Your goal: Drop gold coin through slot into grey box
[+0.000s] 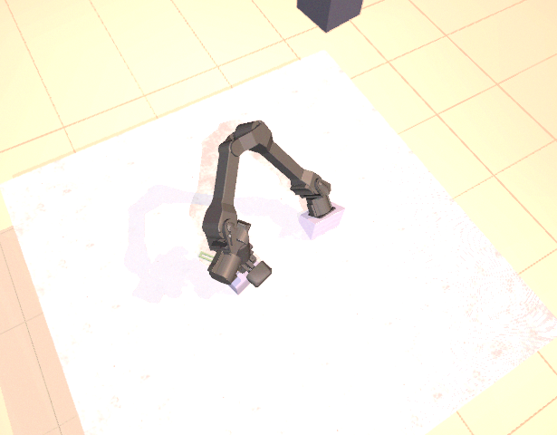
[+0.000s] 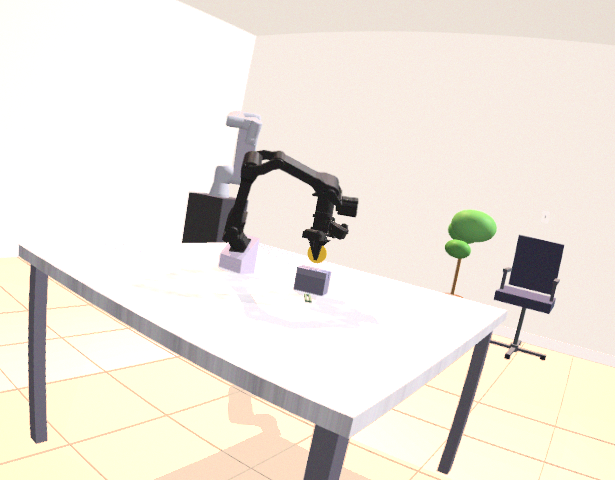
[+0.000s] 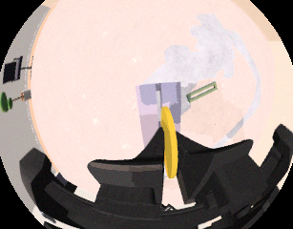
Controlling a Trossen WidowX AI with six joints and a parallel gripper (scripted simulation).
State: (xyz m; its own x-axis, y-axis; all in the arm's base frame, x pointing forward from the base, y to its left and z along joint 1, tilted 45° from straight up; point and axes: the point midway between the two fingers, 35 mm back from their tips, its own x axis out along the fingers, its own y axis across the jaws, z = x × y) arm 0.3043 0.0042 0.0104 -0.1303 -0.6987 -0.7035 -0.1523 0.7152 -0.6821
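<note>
Now: the gold coin 20 mm above my gripper tip.
</note>
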